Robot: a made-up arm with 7 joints. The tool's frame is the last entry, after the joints. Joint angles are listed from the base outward.
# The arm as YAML. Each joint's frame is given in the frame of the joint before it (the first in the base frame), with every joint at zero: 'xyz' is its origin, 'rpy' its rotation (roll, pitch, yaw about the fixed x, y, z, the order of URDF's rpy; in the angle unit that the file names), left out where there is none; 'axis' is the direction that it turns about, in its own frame. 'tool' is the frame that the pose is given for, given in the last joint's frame.
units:
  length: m
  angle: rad
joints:
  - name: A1
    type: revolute
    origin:
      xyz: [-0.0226, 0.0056, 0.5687]
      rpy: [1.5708, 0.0, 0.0]
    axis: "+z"
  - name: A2
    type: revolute
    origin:
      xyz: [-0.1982, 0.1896, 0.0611]
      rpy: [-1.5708, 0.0, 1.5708]
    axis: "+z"
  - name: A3
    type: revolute
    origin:
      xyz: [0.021, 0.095, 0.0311]
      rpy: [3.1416, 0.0, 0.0]
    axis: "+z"
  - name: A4
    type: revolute
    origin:
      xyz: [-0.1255, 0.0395, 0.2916]
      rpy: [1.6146, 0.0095, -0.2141]
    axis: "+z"
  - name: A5
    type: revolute
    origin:
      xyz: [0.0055, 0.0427, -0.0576]
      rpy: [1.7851, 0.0, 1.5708]
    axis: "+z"
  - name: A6
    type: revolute
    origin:
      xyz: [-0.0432, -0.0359, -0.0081]
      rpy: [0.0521, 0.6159, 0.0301]
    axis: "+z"
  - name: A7
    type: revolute
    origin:
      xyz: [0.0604, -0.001, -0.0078]
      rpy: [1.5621, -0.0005, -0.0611]
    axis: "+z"
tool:
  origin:
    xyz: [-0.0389, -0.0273, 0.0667]
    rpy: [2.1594, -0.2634, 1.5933]
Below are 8 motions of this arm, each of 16 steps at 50 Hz.
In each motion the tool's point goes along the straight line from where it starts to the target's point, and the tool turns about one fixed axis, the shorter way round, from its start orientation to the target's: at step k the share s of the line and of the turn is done. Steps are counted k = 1, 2, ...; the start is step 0. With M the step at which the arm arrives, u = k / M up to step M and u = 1 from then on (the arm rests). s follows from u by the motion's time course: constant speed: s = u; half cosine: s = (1 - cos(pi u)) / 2; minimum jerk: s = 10 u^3 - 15 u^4 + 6 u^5.
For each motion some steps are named. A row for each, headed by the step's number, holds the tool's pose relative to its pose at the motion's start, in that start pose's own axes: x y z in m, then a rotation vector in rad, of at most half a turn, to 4 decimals.
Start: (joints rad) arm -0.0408 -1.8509 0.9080 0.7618 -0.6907 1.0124 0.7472
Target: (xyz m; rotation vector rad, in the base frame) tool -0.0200 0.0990 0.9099 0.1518 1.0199 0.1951
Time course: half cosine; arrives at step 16
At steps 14, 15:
14: 0.0686 -0.0127 -0.0340 -0.3628 -0.3962 -0.0967
15: 0.0706 -0.0131 -0.0350 -0.3735 -0.4079 -0.0995

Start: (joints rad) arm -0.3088 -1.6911 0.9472 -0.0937 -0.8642 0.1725 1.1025
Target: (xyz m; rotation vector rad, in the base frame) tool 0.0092 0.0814 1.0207 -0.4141 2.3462 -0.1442
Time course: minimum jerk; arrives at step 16
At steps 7, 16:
7: 0.0352 -0.0232 -0.0479 -0.0755 -0.1048 0.0415
16: 0.0915 -0.0603 -0.1248 -0.1967 -0.2730 0.1080

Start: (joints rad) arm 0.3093 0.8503 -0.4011 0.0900 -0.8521 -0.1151 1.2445
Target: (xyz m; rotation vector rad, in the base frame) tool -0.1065 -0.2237 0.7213 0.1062 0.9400 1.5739
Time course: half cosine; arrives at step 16
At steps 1, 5, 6, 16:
1: 0.0000 -0.0003 -0.0005 -0.0020 0.0006 -0.0024
5: 0.0011 -0.0064 -0.0116 -0.0454 0.0141 -0.0546
6: 0.0016 -0.0089 -0.0161 -0.0630 0.0196 -0.0759
16: 0.0051 -0.0287 -0.0520 -0.2042 0.0636 -0.2458

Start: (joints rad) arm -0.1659 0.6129 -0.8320 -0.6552 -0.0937 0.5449 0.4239
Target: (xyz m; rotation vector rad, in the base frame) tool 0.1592 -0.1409 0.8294 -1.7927 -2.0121 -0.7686
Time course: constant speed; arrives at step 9
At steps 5, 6, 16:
5: 0.0037 0.0003 0.0024 0.0138 -0.0223 -0.0224
6: 0.0045 0.0003 0.0028 0.0165 -0.0267 -0.0268
16: 0.0067 0.0005 0.0042 0.0248 -0.0401 -0.0402

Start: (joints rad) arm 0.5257 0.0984 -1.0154 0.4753 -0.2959 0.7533 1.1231
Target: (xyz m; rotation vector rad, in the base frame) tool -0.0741 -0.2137 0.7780 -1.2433 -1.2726 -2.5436
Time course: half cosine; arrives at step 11
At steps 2, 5, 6, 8, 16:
2: -0.0014 0.0002 0.0009 0.0043 0.0097 -0.0026
5: -0.0078 0.0009 0.0050 0.0233 0.0526 -0.0140
6: -0.0103 0.0012 0.0067 0.0310 0.0701 -0.0186
8: -0.0150 0.0017 0.0097 0.0450 0.1015 -0.0270
16: -0.0181 0.0021 0.0118 0.0544 0.1227 -0.0326

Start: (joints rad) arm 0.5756 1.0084 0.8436 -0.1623 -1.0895 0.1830 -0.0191
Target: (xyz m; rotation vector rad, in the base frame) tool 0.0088 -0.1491 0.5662 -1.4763 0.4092 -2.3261
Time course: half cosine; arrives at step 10
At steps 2, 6, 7, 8, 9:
2: 0.0023 0.0013 0.0016 0.0166 -0.0134 -0.0109
6: 0.0156 0.0087 0.0107 0.1135 -0.0921 -0.0748
7: 0.0189 0.0105 0.0130 0.1376 -0.1118 -0.0907
8: 0.0215 0.0120 0.0148 0.1568 -0.1273 -0.1033
9: 0.0232 0.0129 0.0160 0.1691 -0.1373 -0.1115

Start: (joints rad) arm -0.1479 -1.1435 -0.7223 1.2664 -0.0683 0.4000 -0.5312
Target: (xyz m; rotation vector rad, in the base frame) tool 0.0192 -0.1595 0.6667 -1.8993 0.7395 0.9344
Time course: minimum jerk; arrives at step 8
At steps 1, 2, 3, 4, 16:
1: 0.0000 0.0000 -0.0002 -0.0013 0.0015 -0.0005
2: -0.0003 -0.0002 -0.0013 -0.0083 0.0099 -0.0029
3: -0.0007 -0.0005 -0.0033 -0.0219 0.0264 -0.0077
4: -0.0012 -0.0009 -0.0061 -0.0399 0.0480 -0.0141
16: -0.0025 -0.0019 -0.0121 -0.0797 0.0959 -0.0281

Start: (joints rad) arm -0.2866 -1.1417 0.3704 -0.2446 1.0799 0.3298 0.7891
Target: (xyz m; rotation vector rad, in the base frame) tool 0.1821 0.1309 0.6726 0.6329 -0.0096 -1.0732
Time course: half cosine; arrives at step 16
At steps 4, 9, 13, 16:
4: -0.0015 -0.0019 0.0041 0.0306 0.0233 0.0575
9: -0.0060 -0.0076 0.0167 0.1248 0.0951 0.2345
13: -0.0092 -0.0117 0.0256 0.1913 0.1457 0.3594
16: -0.0101 -0.0128 0.0280 0.2089 0.1592 0.3924

